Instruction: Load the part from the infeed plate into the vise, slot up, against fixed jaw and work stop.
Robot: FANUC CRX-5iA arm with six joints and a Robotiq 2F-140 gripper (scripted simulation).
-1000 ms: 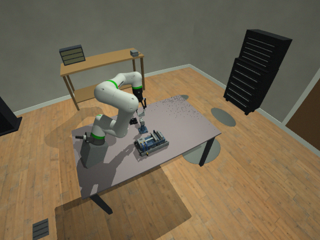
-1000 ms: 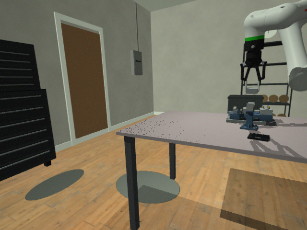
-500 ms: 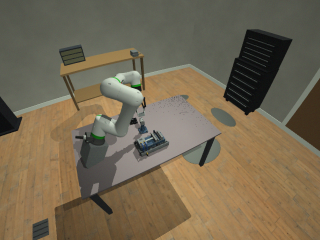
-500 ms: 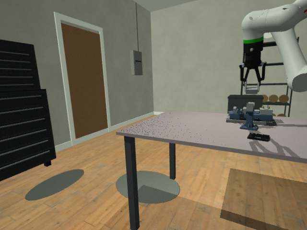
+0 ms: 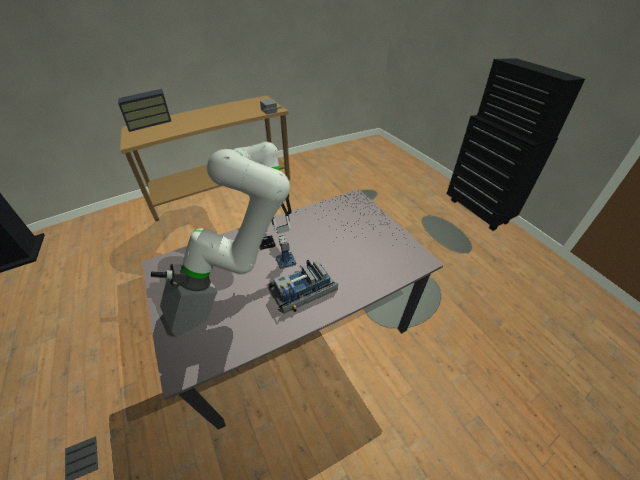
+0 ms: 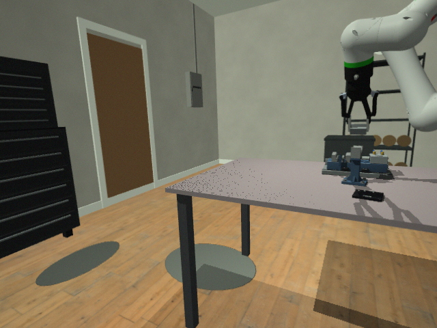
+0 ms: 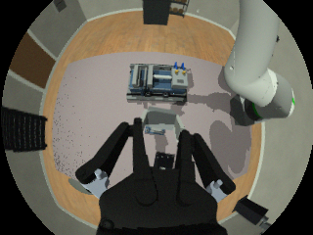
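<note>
The part is 2 cm to the right of my hand and 3 cm below it. The rest, counted from my hand: air cylinder 9 cm behind, 22 cm to the right, 18 cm below; then vise 1 cm ahead, 22 cm to the right, 22 cm below; then black infeed plate 5 cm behind, 17 cm to the left, 25 cm below.
</note>
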